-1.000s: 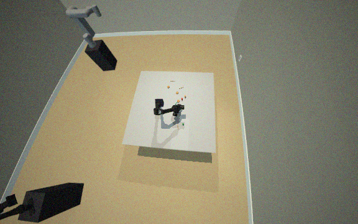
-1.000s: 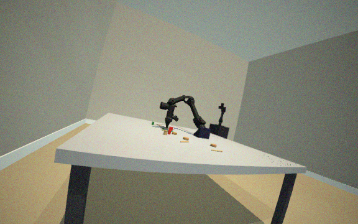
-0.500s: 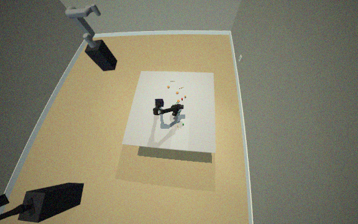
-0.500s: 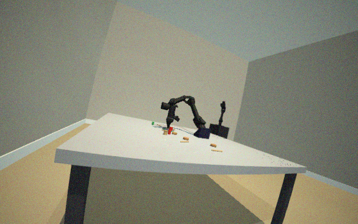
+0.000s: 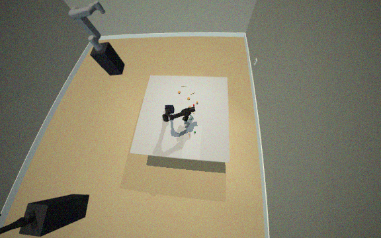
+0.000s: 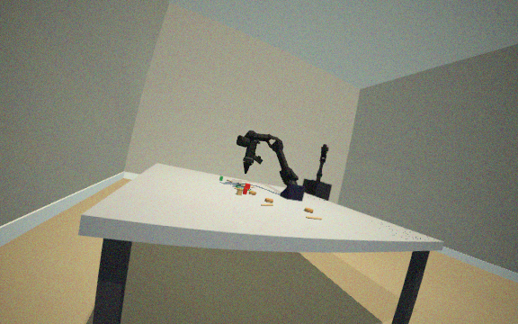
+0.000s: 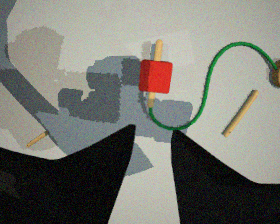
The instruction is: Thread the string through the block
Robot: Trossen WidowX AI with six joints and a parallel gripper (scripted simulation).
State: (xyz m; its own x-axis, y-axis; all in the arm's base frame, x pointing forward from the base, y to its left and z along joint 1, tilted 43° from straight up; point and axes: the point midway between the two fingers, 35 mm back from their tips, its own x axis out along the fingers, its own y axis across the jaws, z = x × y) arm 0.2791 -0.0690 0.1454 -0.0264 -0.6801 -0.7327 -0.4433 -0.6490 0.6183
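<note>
Now: gripper tip 3 cm past the red block, 1 cm to the right of it and 7 cm above it. From my gripper tip the other things lie so: round wooden button 2 cm ahead, 18 cm to the left, 8 cm below; then green object 8 cm ahead, 19 cm to the right, 7 cm below.
</note>
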